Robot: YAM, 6 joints.
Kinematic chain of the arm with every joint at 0, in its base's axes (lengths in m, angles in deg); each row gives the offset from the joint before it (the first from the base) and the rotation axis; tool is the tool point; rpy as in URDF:
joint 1: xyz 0 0 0.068 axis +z
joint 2: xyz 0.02 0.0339 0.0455 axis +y
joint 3: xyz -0.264 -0.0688 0 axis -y
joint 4: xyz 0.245 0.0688 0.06 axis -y
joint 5: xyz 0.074 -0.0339 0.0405 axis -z
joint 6: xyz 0.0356 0 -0.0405 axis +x
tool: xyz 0 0 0 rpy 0 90 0
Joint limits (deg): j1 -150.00..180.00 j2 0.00..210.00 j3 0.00..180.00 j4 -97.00..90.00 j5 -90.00..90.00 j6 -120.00..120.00
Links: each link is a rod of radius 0.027 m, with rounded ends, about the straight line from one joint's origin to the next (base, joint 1, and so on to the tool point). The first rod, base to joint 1, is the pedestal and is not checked.
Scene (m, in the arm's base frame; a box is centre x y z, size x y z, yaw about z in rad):
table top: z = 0
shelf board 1: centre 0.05 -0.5 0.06 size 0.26 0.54 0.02 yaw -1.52
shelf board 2: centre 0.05 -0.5 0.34 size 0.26 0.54 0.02 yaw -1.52
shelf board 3: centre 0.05 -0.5 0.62 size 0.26 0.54 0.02 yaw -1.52
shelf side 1: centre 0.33 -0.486 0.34 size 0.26 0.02 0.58 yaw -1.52
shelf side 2: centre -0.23 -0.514 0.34 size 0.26 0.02 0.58 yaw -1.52
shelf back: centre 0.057 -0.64 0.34 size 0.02 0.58 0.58 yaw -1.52
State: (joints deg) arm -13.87 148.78 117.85 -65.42 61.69 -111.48
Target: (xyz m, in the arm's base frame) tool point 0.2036 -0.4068 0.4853
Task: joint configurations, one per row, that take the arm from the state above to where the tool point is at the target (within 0.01 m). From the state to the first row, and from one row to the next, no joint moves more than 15 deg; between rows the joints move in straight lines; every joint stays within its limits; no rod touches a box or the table.
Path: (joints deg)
1: -21.92 135.80 119.57 -65.66 60.66 -111.48
2: -29.96 122.81 121.29 -65.90 59.63 -111.48
3: -38.01 109.83 123.01 -66.13 58.60 -111.48
4: -46.06 96.84 124.73 -66.37 57.57 -111.48
5: -50.59 106.53 134.65 -56.21 57.40 -111.48
6: -55.12 116.22 144.57 -46.05 57.23 -111.48
7: -59.65 125.91 154.49 -35.88 57.06 -111.48

